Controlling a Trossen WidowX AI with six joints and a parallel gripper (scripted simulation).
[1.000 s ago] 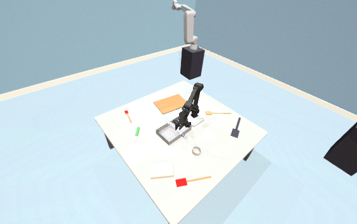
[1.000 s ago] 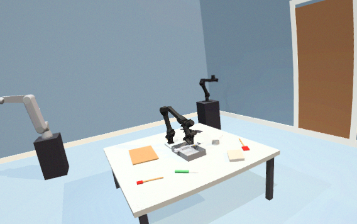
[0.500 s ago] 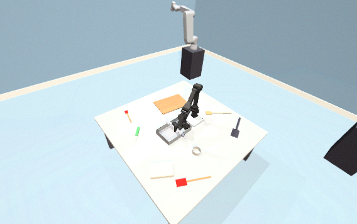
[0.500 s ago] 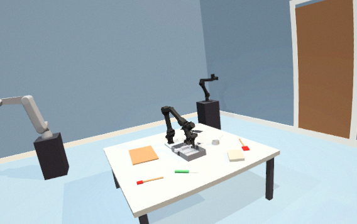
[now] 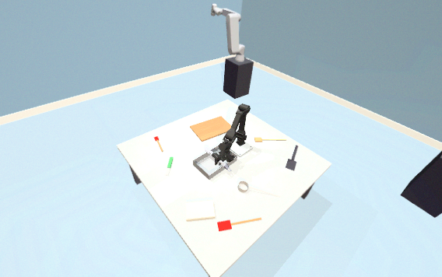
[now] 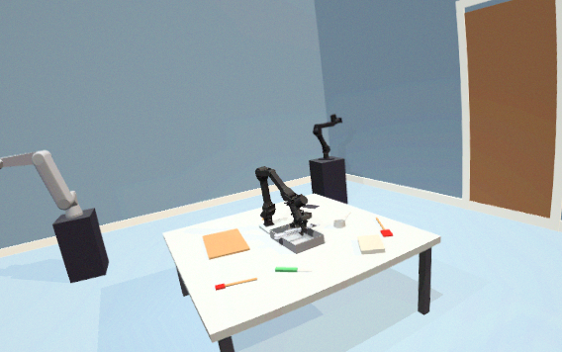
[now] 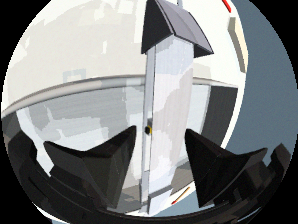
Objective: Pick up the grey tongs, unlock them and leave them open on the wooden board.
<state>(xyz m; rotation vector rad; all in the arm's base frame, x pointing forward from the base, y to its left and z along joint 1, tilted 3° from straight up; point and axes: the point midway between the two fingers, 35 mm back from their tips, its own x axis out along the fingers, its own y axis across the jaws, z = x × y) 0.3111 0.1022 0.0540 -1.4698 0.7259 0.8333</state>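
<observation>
The roasting tin lies 50 mm to the right of my gripper tip and 20 mm behind it. The rest, counted from my gripper tip: pale block: 310 mm ahead, 240 mm to the left, 20 mm below; green-handled tool: 310 mm ahead, 210 mm to the right, 20 mm below; red spatula: 440 mm to the left, 180 mm ahead, 20 mm below.
</observation>
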